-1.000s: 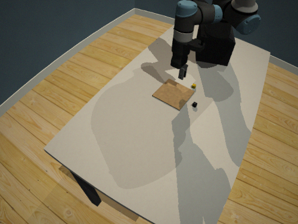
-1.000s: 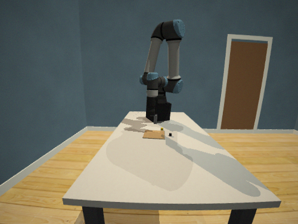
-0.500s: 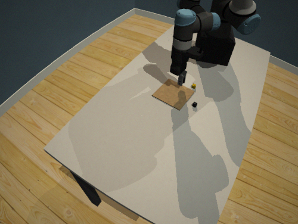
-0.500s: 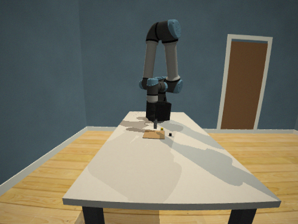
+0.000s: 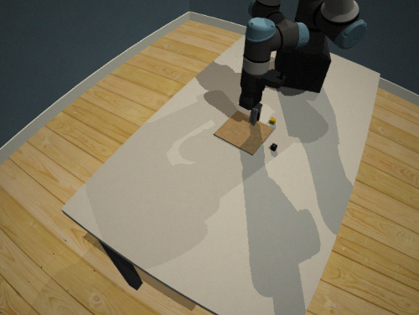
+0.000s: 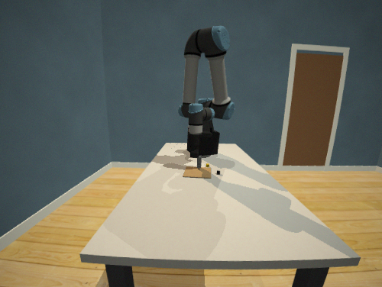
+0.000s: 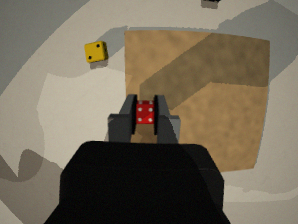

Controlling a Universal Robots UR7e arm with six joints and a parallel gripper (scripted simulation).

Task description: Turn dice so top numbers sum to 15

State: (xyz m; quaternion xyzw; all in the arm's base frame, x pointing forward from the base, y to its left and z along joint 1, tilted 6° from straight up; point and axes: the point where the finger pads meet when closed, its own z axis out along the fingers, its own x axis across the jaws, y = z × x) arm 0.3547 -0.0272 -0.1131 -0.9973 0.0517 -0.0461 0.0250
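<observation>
The red die lies 1 cm below my hand. Round my hand: black die 10 cm to the left, 7 cm ahead, 2 cm below; yellow die 5 cm to the left, 4 cm behind, 2 cm below; brown mat 5 cm ahead, 3 cm below, 1 cm to the right.
</observation>
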